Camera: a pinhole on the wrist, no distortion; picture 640 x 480 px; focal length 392.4 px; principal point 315.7 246.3 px. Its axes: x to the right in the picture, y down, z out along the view. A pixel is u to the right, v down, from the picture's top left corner.
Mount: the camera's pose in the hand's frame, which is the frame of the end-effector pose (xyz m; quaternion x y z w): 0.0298 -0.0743 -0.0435 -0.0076 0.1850 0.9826 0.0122
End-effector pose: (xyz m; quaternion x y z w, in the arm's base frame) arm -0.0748 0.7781 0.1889 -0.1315 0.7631 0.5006 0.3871
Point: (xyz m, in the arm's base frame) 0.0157 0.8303 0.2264
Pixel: 611.9 196.7
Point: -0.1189 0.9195 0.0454
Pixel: 39.4 233.4
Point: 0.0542 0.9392 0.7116
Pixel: outside the picture
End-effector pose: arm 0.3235 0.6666 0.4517 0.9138 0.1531 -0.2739 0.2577
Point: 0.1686 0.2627 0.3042
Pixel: 409.1 169.0
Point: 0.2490 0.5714 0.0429
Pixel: 166.9 437.8
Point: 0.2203 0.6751 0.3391
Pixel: 430.9 459.4
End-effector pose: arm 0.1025 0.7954 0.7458 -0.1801 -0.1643 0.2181 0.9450
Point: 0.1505 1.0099 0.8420
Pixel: 84.3 25.9
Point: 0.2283 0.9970 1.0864
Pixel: 22.6 320.7
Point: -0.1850 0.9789 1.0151
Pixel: 412.4 214.5
